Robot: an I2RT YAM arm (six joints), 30 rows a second.
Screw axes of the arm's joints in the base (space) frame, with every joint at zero. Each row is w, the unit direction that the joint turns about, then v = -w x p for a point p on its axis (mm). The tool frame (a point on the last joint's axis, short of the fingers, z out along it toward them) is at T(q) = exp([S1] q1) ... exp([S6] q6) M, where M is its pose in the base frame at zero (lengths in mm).
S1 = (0, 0, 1, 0, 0, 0)
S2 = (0, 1, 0, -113.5, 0, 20)
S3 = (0, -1, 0, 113.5, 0, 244)
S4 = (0, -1, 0, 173.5, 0, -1)
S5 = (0, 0, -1, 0, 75, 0)
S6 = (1, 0, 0, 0, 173.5, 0)
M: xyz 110.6 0 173.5 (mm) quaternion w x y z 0.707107 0 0.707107 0
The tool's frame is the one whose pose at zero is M.
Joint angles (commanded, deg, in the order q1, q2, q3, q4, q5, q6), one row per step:
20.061, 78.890, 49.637, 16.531, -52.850, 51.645
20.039, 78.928, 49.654, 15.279, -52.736, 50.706
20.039, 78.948, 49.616, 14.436, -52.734, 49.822
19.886, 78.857, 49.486, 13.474, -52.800, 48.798
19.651, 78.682, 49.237, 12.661, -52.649, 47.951
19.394, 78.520, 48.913, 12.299, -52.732, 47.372
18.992, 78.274, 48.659, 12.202, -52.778, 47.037
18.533, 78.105, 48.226, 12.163, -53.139, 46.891
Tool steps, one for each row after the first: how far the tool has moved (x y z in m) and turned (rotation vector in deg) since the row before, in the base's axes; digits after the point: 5 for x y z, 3 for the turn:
-0.00021, -0.00025, -0.00213, -0.724, 0.295, -0.002
-0.00033, -0.00012, -0.00168, -0.555, 0.008, 0.132
-0.00054, -0.00103, -0.00185, -0.608, -0.023, 0.075
-0.00060, -0.00160, -0.00191, -0.575, 0.020, -0.236
-0.00059, -0.00161, -0.00166, -0.315, -0.044, -0.075
-0.00025, -0.00230, -0.00042, -0.117, -0.212, -0.298
-0.00039, -0.00252, -0.00170, -0.036, 0.185, -0.088

